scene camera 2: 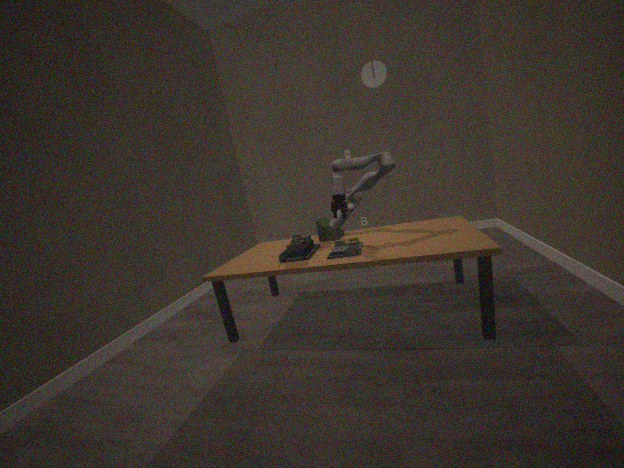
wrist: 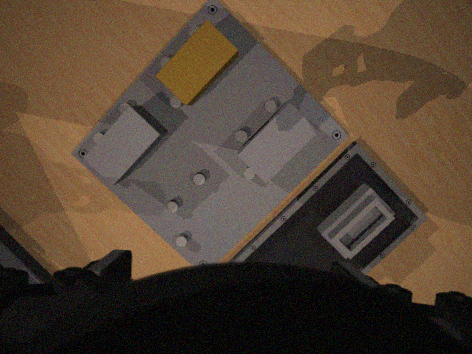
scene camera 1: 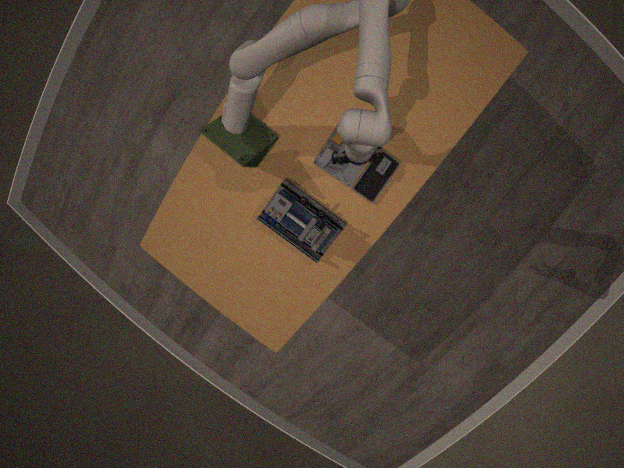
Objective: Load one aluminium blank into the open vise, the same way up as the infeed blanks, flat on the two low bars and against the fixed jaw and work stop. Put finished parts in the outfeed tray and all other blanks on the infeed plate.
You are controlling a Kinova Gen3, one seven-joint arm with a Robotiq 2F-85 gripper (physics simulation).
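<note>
My gripper is open and empty. It hangs above the grey infeed plate. In the wrist view two plain aluminium blanks lie flat between pegs on the plate, one at the left and one at the right. A yellow block lies at the plate's far corner. The black outfeed tray adjoins the plate and holds a pocketed finished part. The vise stands apart on the table, too small to show what is inside.
The arm's green base stands on the wooden table behind the vise. Several upright pegs stick up from the infeed plate. The arm's links arch over the plate.
</note>
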